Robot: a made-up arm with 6 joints.
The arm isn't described. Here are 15 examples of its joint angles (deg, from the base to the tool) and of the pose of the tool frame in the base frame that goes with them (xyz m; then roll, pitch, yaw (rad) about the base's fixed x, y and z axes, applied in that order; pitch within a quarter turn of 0, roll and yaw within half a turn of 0).
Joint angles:
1: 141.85 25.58 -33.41 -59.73 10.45 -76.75
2: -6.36 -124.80 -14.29 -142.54 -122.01 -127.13
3: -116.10 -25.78 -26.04 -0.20 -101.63 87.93
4: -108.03 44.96 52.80 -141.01 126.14 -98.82
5: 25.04 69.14 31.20 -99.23 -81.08 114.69
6: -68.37 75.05 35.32 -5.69 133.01 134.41
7: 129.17 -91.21 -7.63 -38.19 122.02 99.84
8: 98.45 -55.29 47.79 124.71 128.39 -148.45
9: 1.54 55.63 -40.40 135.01 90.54 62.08
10: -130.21 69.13 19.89 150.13 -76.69 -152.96
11: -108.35 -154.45 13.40 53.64 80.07 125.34
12: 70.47 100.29 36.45 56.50 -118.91 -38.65
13: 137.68 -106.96 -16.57 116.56 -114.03 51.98
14: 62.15 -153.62 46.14 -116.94 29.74 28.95
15: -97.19 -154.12 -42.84 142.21 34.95 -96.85
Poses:
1: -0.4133 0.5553 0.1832 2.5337 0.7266 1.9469
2: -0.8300 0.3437 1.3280 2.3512 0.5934 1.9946
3: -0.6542 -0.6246 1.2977 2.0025 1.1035 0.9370
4: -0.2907 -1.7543 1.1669 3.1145 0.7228 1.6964
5: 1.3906 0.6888 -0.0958 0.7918 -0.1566 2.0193
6: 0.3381 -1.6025 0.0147 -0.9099 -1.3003 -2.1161
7: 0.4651 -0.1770 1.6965 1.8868 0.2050 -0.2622
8: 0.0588 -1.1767 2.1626 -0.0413 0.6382 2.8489
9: 0.7825 0.2414 -0.0808 -0.4412 0.0963 2.5737
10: -0.8373 -1.3926 0.0897 0.3416 -0.4108 -2.5374
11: 0.3004 1.4975 -0.0987 0.4845 0.5377 0.3410
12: 0.7287 1.4283 -0.4817 -1.5080 0.0339 -1.1301
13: 0.7181 -0.7945 1.5874 -0.2138 0.5678 0.6229
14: -0.8206 -1.2873 -0.2129 -0.9211 0.3319 -1.5082
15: 0.3653 0.9148 0.9032 -1.4262 -0.9302 -0.5779
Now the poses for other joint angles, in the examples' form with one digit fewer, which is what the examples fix.
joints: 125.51 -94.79 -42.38 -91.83 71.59 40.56
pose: -0.097 0.151 1.216 2.367 -0.470 0.717
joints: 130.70 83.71 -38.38 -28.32 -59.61 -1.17
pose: 0.246 0.234 -0.209 -2.321 0.159 -1.512
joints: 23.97 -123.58 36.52 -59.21 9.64 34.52
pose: -1.417 -0.843 0.822 -2.152 -0.094 -2.785
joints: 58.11 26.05 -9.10 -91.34 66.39 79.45
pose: 0.584 0.932 0.410 0.255 0.273 0.048
